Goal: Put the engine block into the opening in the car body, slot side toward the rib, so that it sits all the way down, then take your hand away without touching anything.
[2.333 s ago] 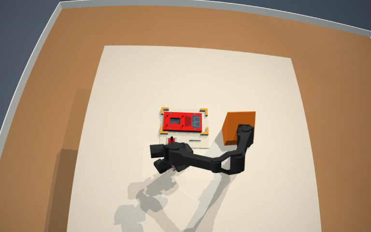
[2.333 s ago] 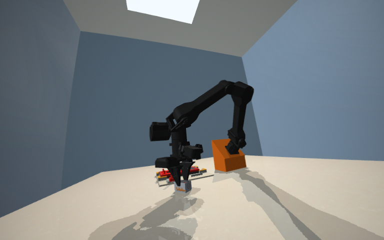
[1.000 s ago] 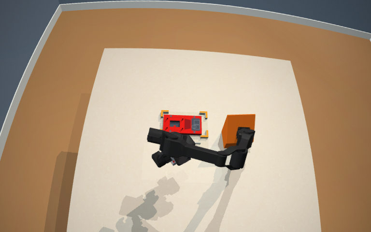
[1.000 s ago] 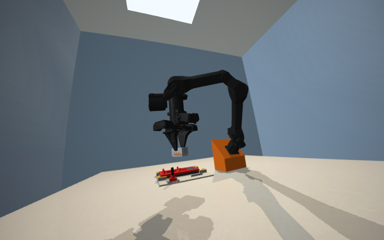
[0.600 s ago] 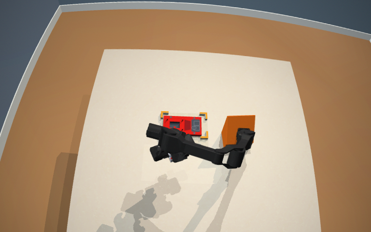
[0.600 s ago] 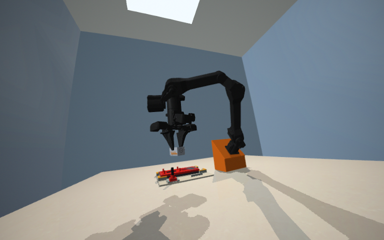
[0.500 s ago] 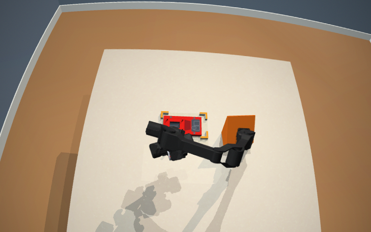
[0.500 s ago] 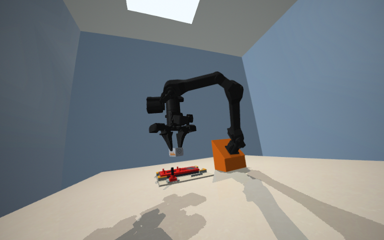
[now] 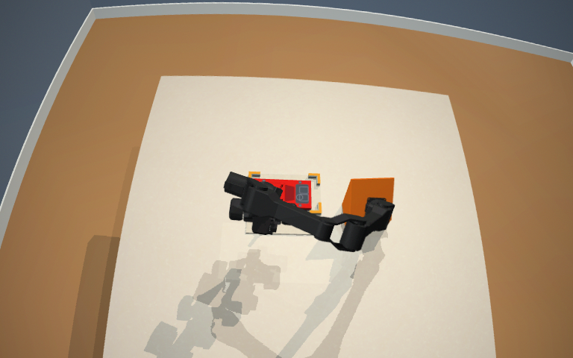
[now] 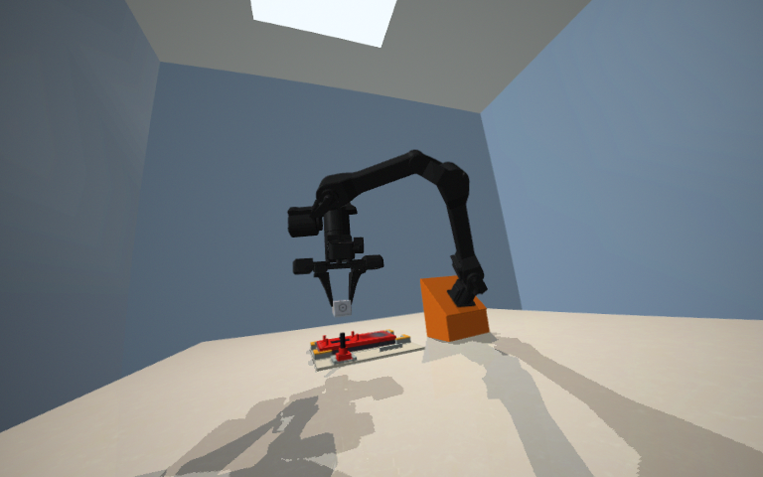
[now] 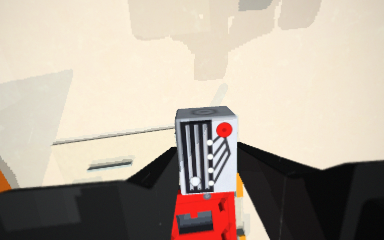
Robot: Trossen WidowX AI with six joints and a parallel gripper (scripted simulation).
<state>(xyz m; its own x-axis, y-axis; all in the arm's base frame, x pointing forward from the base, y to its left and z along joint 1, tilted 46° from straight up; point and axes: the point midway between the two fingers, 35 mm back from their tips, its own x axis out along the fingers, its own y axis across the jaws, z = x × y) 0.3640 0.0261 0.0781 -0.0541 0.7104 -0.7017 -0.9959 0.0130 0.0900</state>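
Now: gripper tip 7 cm past the fixture, 15 cm to the left of it and 11 cm above it. Also, from my gripper tip: engine block: 1 cm below.
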